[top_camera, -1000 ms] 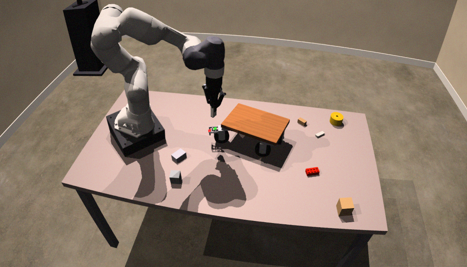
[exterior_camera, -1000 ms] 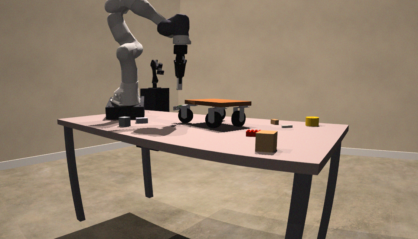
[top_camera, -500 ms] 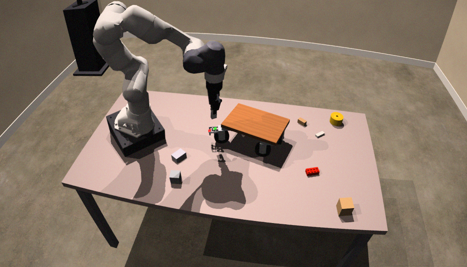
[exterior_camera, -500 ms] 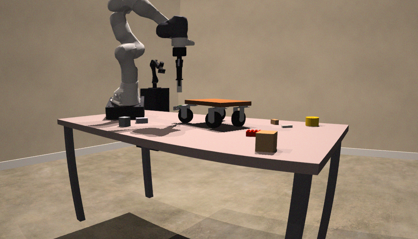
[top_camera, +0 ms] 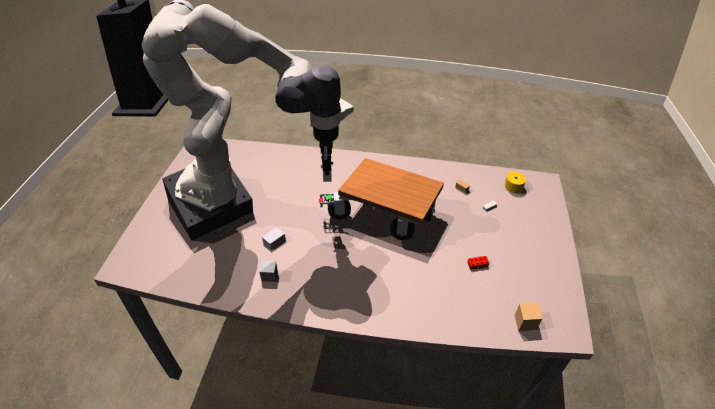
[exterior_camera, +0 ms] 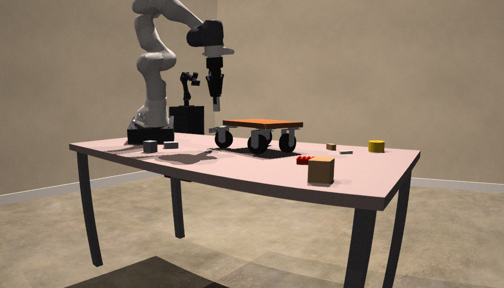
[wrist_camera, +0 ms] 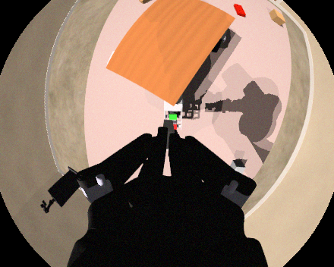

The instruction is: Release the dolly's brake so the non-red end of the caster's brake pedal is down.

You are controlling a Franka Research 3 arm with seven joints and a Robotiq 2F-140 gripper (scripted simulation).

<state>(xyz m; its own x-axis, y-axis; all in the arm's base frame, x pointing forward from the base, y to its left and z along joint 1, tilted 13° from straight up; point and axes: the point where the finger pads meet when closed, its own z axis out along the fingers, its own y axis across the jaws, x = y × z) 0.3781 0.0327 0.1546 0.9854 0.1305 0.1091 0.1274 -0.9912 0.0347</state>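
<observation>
Now: the brake pedal 12 cm below my hand and 1 cm behind it. Also, from my hand: red brick 51 cm ahead, 18 cm below, 17 cm to the right; then small brown block 48 cm ahead, 20 cm to the left, 19 cm below; then grey block 28 cm to the right, 17 cm below, 15 cm behind.
</observation>
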